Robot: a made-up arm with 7 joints. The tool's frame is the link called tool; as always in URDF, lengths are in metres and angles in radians.
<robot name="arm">
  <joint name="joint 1" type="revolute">
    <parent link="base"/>
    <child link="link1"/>
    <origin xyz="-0.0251 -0.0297 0.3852" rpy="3.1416 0 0"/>
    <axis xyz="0 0 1"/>
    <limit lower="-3.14" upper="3.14" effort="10" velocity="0.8"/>
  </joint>
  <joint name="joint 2" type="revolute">
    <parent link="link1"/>
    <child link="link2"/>
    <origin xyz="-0.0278 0.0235 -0.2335" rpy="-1.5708 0 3.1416"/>
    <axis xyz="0 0 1"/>
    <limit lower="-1.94" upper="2.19" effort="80" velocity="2.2"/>
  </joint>
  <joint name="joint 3" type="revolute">
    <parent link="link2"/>
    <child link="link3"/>
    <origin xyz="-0.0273 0.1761 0.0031" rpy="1.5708 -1.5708 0"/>
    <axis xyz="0 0 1"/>
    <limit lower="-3.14" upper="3.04" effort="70" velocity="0.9"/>
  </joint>
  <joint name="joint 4" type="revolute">
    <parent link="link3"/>
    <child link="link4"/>
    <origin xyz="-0.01 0.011 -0.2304" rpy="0 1.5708 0"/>
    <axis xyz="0 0 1"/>
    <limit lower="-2.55" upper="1.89" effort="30" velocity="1.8"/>
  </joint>
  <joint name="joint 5" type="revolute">
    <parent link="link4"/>
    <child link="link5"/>
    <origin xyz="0.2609 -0.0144 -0.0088" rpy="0 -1.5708 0"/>
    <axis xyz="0 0 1"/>
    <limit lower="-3.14" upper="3.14" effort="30" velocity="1.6"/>
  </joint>
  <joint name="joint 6" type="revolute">
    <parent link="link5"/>
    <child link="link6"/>
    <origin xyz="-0.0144 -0.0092 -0.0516" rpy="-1.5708 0 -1.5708"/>
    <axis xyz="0 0 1"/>
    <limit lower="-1.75" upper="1.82" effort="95" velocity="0.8"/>
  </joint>
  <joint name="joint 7" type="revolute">
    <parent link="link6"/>
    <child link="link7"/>
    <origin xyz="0.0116 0.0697 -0.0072" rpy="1.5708 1.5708 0"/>
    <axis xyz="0 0 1"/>
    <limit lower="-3.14" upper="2.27" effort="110" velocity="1.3"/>
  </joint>
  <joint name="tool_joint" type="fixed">
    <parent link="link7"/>
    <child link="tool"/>
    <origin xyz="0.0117 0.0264 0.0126" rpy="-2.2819 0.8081 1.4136"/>
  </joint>
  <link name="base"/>
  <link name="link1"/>
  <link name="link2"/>
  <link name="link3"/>
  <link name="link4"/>
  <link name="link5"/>
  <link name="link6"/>
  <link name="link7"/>
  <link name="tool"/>
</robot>
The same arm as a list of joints. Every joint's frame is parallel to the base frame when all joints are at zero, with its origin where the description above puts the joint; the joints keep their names.
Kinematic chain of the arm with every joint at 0, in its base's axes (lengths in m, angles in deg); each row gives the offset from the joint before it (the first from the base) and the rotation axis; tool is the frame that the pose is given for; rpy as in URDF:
joint 1: xyz -0.0251 -0.0297 0.3852 axis -z
joint 2: xyz -0.0278 -0.0235 0.2335 axis +y
joint 3: xyz 0.0273 0.0031 0.1761 axis -z
joint 4: xyz 0.011 -0.01 0.2304 axis +y
joint 5: xyz -0.0144 -0.0088 0.2609 axis -z
joint 6: xyz -0.0092 -0.0144 0.0516 axis +y
joint 7: xyz -0.0116 -0.0072 0.0697 axis -z
tool: xyz -0.0264 -0.0117 -0.0126 rpy 49.26 -46.3 -170.99
Joint limits (deg, base to tool): -179.91..179.91 -111.15..125.48 -179.91..174.18 -146.1..108.29 -179.91..179.91 -100.27..104.28 -179.91..130.06

